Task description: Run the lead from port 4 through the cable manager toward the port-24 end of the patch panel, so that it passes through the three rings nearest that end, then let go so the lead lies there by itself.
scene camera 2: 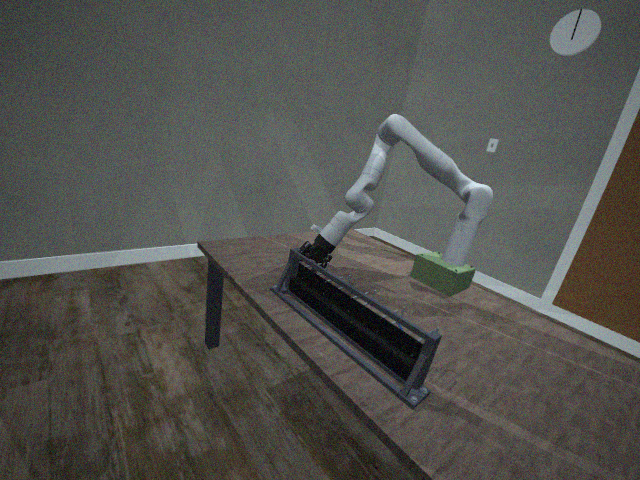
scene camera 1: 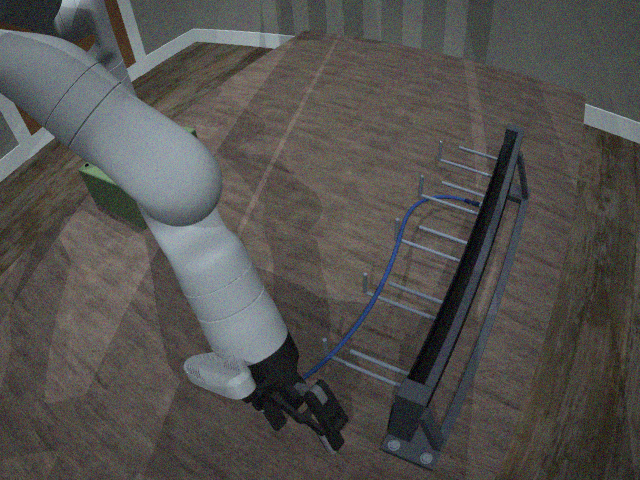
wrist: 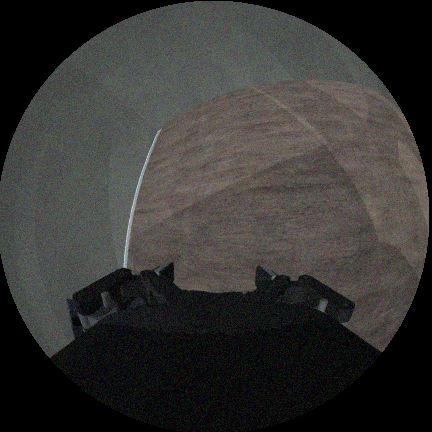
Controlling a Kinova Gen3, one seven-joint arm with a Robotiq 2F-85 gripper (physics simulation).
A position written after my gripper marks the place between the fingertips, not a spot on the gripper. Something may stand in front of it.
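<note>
Scene camera 1 shows me my gripper [scene camera 1: 307, 437]. And there is the gripper again in the wrist view, at [wrist: 214, 274].
</note>
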